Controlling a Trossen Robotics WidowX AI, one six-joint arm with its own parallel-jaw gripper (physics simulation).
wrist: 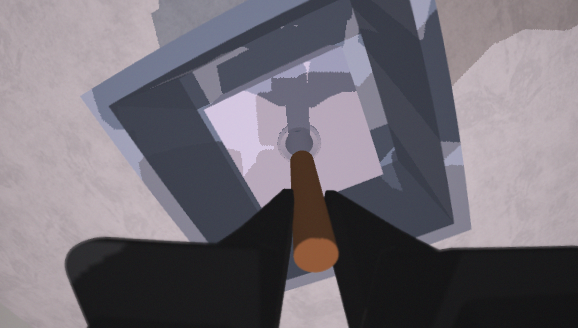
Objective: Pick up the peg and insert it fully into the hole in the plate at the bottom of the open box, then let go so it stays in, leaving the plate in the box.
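Places are measured from the arm's base along level axes (x back, y right, z up), in centimetres.
Pixels of known places: gripper, fingertip midpoint: (308,199).
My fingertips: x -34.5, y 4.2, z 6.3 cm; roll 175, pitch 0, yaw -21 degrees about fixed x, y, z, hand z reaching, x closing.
Note:
For each thing: its top centre in the pictures, then the offset to it from my fingertips. "*": a spot on its surface instead. Level surfaces: height alone.
- brown peg, middle of its top: (315,263) dx +0.0, dy -0.1, dz +3.4 cm
- grey-blue box, surface spot: (170,175) * dx -7.3, dy +1.7, dz -3.4 cm
- pale plate, middle of its top: (299,145) dx -0.1, dy +0.0, dz -6.2 cm
- pale mottled surface, its level: dz -12.3 cm
My gripper (308,199) is shut on the brown peg (309,200), one black finger on each side of it. The peg's near end is lighter orange, and its far end points down into the open box. The grey-blue box (170,175) stands below the gripper, turned at an angle in the view. The pale plate (345,130) lies at its bottom. The round hole (300,142) with a ring-shaped rim is near the plate's middle. The peg's far tip overlaps the lower edge of the hole in the view; how high the tip is above the plate is hard to tell.
The box's right wall (400,85) and its upper-left rim (150,62) rise around the plate. A pale mottled surface (520,140) surrounds the box. Shadows fall across the plate and the box walls.

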